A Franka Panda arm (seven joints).
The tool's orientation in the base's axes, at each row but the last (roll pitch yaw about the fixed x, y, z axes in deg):
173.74 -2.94 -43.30
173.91 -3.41 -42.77
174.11 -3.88 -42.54
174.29 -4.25 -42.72
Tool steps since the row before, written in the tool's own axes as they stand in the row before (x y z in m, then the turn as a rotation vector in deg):
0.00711 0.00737 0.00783 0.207 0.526 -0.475
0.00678 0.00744 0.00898 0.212 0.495 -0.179
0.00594 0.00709 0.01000 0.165 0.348 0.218
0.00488 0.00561 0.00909 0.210 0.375 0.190
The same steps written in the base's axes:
-0.00018 -0.01107 -0.00661 -0.192 -0.466 0.539
-0.00035 -0.01105 -0.00772 -0.176 -0.482 0.243
-0.00064 -0.01038 -0.00880 -0.119 -0.391 -0.170
-0.00036 -0.00849 -0.00810 -0.104 -0.438 -0.136

